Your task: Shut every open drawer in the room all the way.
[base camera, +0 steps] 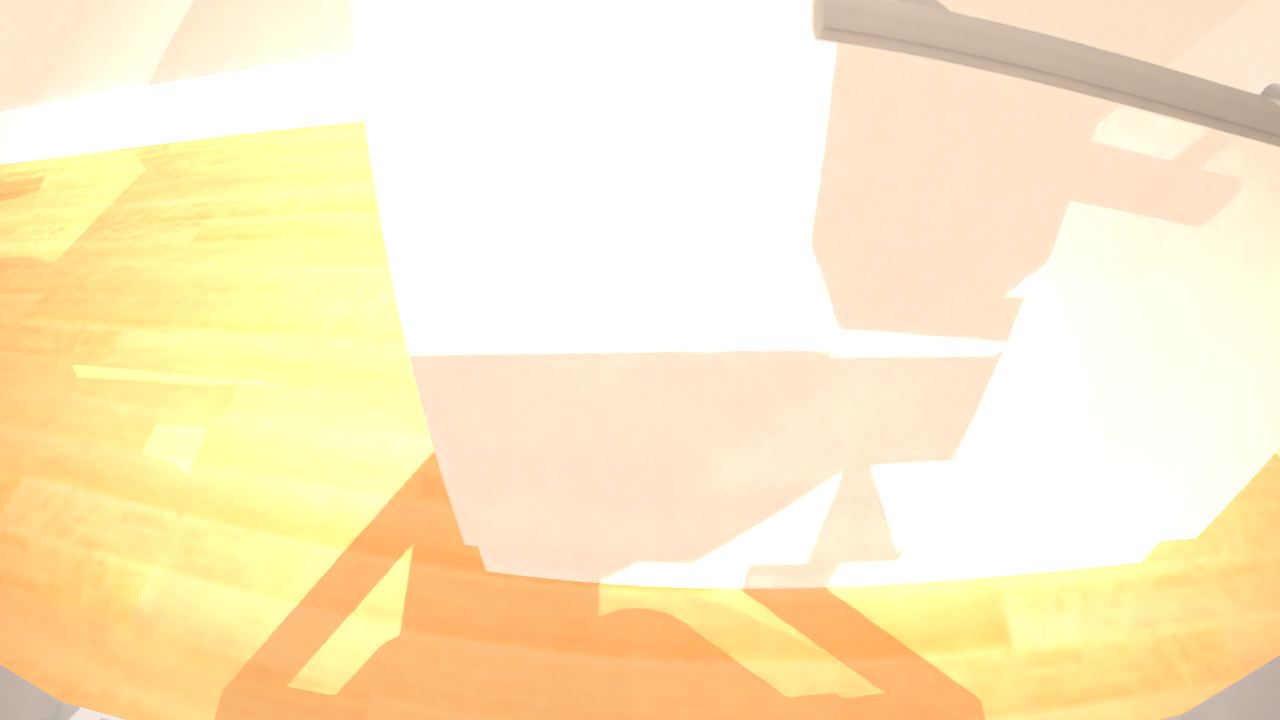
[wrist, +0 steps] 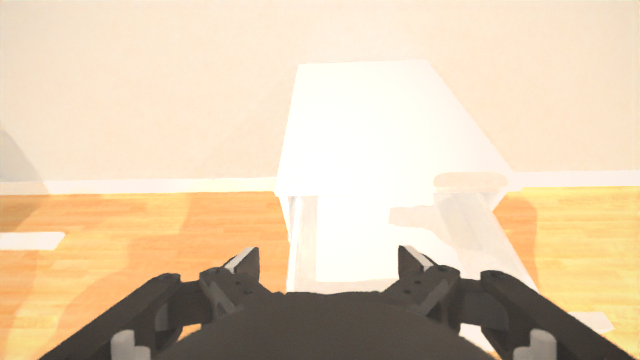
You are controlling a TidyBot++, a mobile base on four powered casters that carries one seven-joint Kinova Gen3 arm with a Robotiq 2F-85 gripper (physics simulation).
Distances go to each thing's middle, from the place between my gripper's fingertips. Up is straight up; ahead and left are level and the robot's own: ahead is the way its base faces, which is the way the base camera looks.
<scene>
The white drawer (wrist: 339,243) lies 25 cm below my hand, 25 cm ahead of it and 13 cm to the right of it.
</scene>
